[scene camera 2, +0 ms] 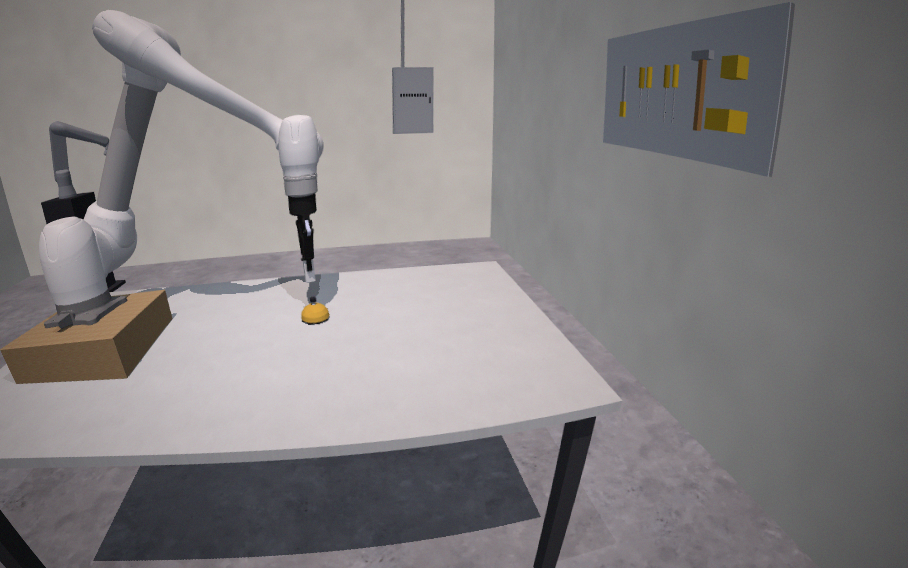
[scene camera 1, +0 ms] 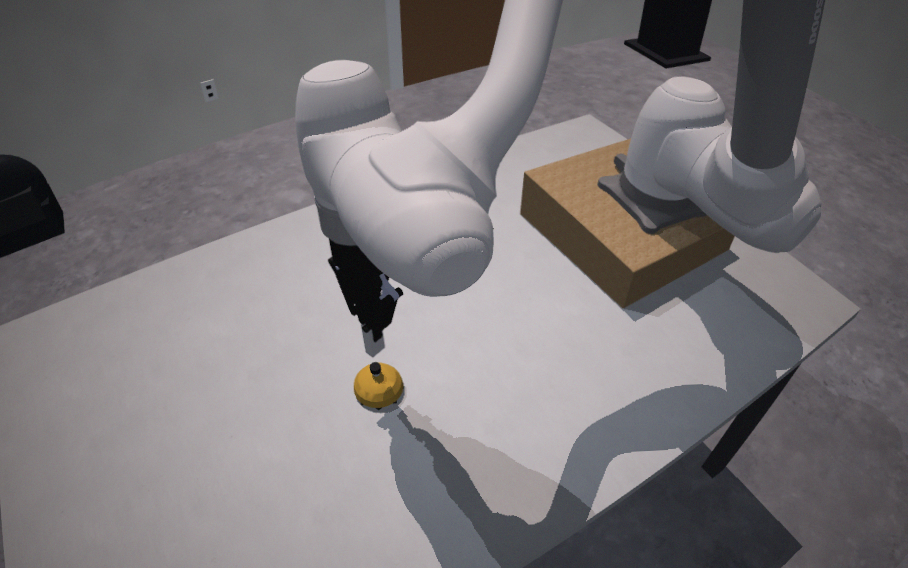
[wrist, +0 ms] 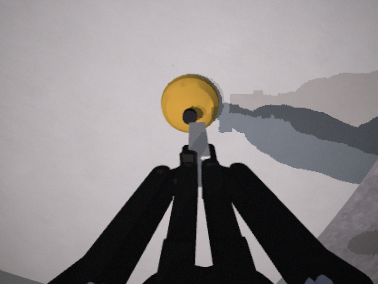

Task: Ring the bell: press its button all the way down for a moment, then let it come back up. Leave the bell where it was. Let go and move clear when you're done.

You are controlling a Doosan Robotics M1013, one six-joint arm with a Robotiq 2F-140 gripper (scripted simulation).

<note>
In view: the gripper [scene camera 1: 375,350] and a yellow dome bell [scene camera 1: 376,391].
The yellow dome bell shows as well in the wrist view [wrist: 187,91]. The gripper shows as well in scene camera 2 [scene camera 2: 310,281] and in the wrist view [wrist: 197,134].
</note>
